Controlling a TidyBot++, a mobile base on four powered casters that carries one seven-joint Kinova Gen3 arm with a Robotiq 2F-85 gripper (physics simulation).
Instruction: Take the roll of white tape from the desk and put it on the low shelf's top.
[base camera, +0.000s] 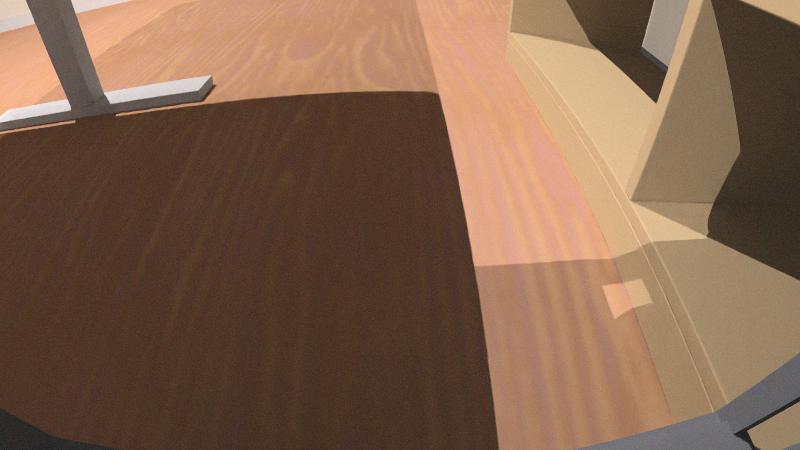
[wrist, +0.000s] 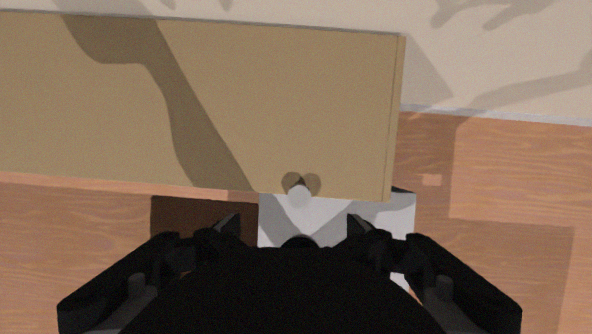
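The low shelf is tan. Its compartments show on the right of the base camera view, and its flat top fills the left and middle of the wrist view. A small pale round thing, which looks like the roll of white tape, shows at the top's front edge, with two rounded shadows beside it; I cannot make out a hole. My gripper is open, with nothing between its fingers. In the wrist view its fingertips appear below the pale thing and apart from it. The gripper does not show in the base camera view.
A grey leg with a flat foot stands at the upper left of the base camera view. A pale wall runs behind the shelf. A light grey panel shows below the shelf's front edge. Wood floor lies beyond the shelf's right end.
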